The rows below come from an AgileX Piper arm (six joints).
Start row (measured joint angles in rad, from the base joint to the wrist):
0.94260 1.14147 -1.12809 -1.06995 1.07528 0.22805
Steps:
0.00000 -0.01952 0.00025 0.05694 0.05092 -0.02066
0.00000 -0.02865 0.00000 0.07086 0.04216 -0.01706
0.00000 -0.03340 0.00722 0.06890 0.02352 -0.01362
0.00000 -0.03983 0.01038 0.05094 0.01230 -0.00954
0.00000 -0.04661 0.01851 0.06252 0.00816 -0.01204
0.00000 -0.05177 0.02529 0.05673 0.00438 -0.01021
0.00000 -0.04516 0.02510 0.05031 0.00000 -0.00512
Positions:
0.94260 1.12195 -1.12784 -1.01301 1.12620 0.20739
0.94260 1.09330 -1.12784 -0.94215 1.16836 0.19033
0.94260 1.05990 -1.12062 -0.87325 1.19188 0.17671
0.94260 1.02007 -1.11024 -0.82231 1.20418 0.16717
0.94260 0.97346 -1.09173 -0.75979 1.21234 0.15513
0.94260 0.92169 -1.06644 -0.70306 1.21672 0.14492
0.94260 0.87653 -1.04134 -0.65275 1.21672 0.13980

